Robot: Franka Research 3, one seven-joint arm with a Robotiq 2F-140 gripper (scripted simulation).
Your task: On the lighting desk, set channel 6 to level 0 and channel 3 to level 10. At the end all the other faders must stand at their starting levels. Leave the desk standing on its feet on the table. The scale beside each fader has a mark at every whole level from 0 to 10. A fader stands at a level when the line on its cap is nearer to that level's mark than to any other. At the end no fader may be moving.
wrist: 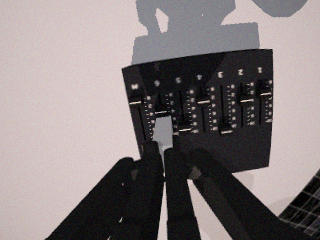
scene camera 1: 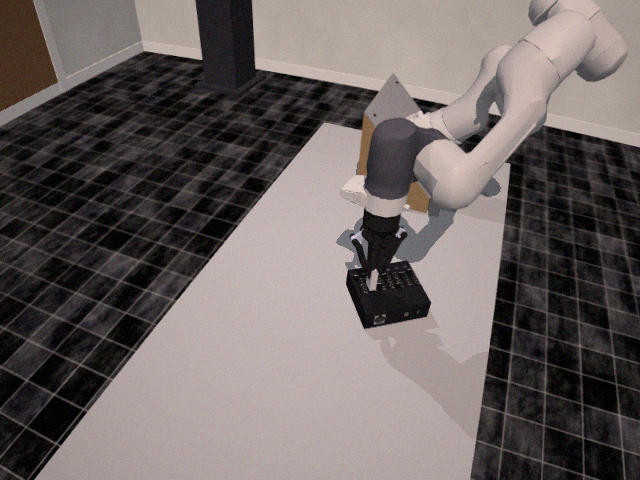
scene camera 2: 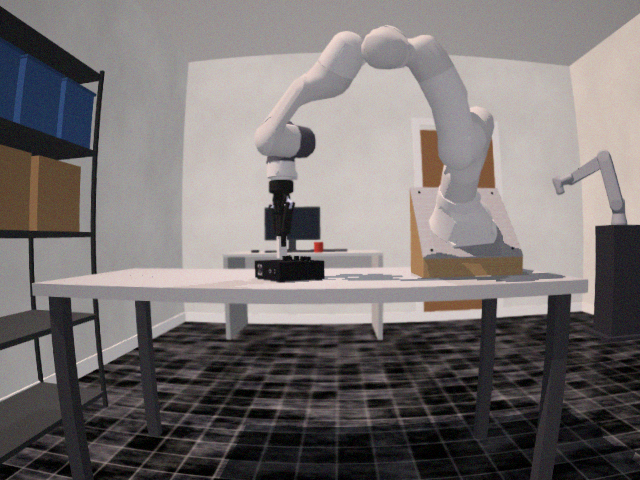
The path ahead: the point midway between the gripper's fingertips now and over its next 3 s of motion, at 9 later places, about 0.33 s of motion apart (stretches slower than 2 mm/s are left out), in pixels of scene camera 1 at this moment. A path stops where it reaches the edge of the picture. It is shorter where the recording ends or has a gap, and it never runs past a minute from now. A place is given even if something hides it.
The gripper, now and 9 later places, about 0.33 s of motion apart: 370, 286; 370, 285; 369, 283; 368, 282; 368, 281; 368, 281; 368, 282; 369, 278; 369, 272; 370, 271
